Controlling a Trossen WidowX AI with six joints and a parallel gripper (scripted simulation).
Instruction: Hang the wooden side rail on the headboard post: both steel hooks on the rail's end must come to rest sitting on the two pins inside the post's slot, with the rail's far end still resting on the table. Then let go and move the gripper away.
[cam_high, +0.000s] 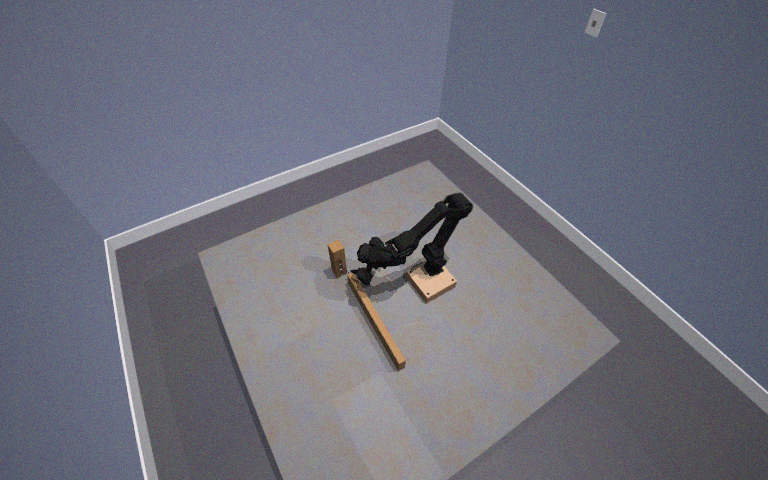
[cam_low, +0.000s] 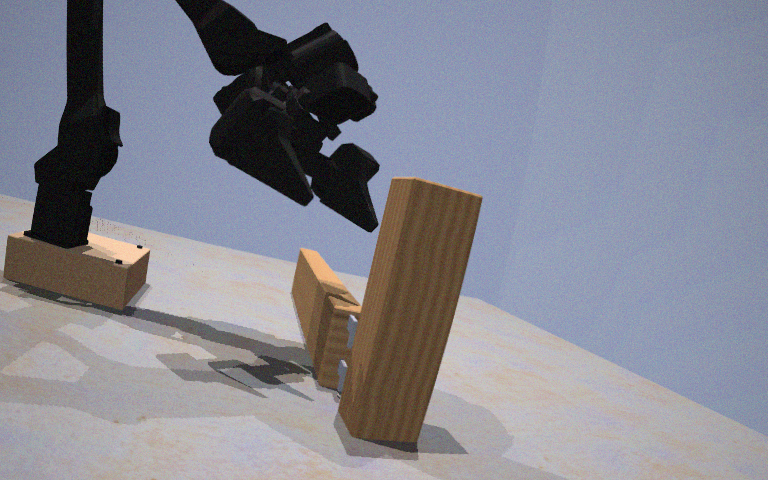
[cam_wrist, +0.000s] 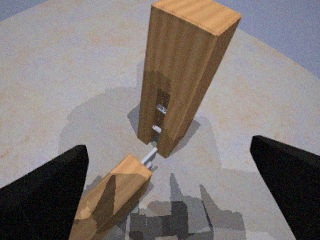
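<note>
My gripper tip is 70 mm to the left of the headboard post, 50 mm short of it and 50 mm above it.
</note>
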